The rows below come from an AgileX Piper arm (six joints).
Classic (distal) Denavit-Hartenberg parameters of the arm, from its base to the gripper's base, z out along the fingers. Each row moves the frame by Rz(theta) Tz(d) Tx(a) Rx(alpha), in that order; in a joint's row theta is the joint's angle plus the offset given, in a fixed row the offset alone. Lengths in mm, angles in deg.
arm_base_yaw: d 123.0, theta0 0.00, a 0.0, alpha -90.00
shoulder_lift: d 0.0, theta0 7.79, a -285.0, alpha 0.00
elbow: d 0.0, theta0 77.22, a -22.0, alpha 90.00
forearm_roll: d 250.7, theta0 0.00, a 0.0, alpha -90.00
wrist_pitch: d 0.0, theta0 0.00, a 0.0, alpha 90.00
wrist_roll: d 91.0, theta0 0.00, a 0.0, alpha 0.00
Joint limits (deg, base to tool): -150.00..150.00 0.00..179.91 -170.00..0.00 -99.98..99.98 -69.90..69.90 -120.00..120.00
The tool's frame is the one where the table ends.
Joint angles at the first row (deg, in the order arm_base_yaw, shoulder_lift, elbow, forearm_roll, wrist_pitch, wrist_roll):
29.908, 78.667, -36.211, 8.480, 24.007, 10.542
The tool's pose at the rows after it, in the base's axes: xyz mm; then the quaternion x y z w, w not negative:
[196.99, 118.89, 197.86, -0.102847, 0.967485, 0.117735, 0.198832]
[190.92, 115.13, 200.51, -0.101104, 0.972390, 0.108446, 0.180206]
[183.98, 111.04, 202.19, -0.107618, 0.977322, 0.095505, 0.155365]
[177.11, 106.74, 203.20, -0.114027, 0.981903, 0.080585, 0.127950]
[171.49, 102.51, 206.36, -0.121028, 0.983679, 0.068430, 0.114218]
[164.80, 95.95, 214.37, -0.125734, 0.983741, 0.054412, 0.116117]
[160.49, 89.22, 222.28, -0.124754, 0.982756, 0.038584, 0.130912]
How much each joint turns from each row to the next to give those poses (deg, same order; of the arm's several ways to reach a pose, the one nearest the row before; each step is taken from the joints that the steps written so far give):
-0.001, -2.006, 0.000, -2.005, 4.126, 2.233
0.001, -1.318, 0.000, -0.974, 3.725, 1.204
0.001, -1.144, 0.000, -0.688, 4.409, 0.001
-0.001, -0.918, 0.000, -0.745, 4.528, -0.001
-0.001, -1.317, -0.001, -1.031, 3.323, -0.001
0.000, -2.750, 0.001, -2.177, 3.151, 0.860
0.000, -2.636, 0.000, -3.094, 1.775, 1.833

